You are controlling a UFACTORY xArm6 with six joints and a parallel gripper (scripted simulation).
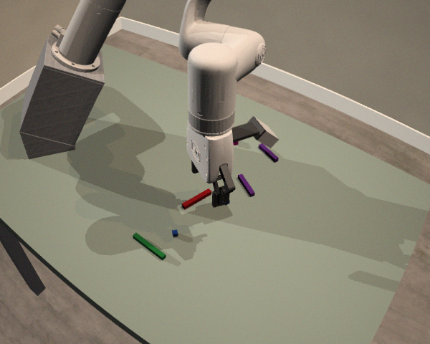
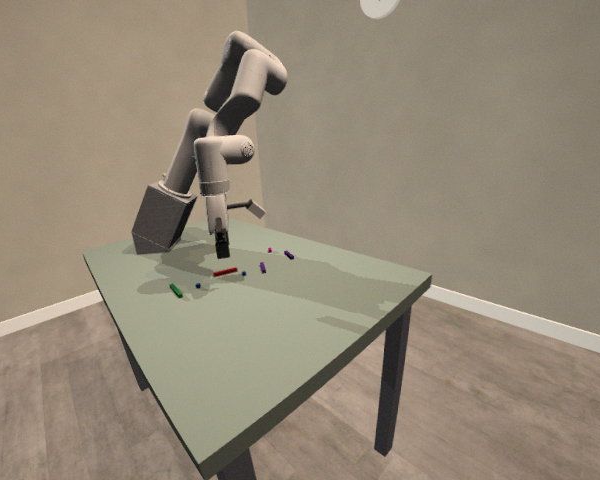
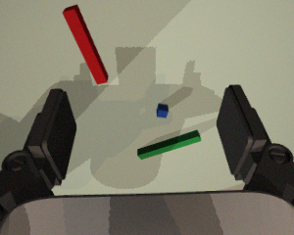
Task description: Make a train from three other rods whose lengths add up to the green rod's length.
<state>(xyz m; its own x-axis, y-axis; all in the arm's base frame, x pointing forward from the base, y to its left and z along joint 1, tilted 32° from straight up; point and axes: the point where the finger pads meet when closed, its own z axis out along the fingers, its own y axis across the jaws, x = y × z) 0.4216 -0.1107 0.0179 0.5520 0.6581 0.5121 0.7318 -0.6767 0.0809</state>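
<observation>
My hand is 11 cm to the right of the purple rod, 9 cm above it and 3 cm short of it. The rest, counted from my hand: red rod: 9 cm below, 4 cm behind, 2 cm to the left; green rod: 13 cm to the right, 9 cm below, 6 cm behind; magenta rod: 22 cm to the left, 9 cm below, 5 cm behind.
</observation>
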